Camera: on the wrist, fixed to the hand. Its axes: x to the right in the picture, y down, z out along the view.
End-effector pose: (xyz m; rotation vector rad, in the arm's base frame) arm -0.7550 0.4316 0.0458 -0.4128 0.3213 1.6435
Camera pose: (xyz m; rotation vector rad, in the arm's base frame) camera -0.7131 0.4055 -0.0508 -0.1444 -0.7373 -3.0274
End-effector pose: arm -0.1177 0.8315 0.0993 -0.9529 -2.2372 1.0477
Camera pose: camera -0.0741 0.8738 0.1892 2.2898 0.9956 -1.5104
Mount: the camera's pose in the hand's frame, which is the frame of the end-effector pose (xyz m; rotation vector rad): 0.0163 -0.0356 -0.1012 0.1367 -0.1205 1.5231
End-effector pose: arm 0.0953 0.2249 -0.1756 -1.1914 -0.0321 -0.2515
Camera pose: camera 0.0928 0.1165 -0.1783 -0.8201 0.7172 1.1370
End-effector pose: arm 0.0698 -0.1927 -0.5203 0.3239 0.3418 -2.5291
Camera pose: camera 0.0524 -0.1408 -0.6140 0.2964 -0.1371 -1.0535
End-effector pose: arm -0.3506 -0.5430 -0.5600 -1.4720 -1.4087 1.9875
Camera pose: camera -0.2822 -0.4613 -0.5395 1.6944 -0.0892 -1.6892
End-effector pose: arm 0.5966 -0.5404 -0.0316 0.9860 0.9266 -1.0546
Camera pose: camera 0.5529 -0.4553 -0.0828 1.3140 -0.1505 0.1444
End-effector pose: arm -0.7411 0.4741 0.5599 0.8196 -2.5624 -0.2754
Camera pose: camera -0.6885 0.4302 0.6440 -1.1922 -2.5422 0.3406
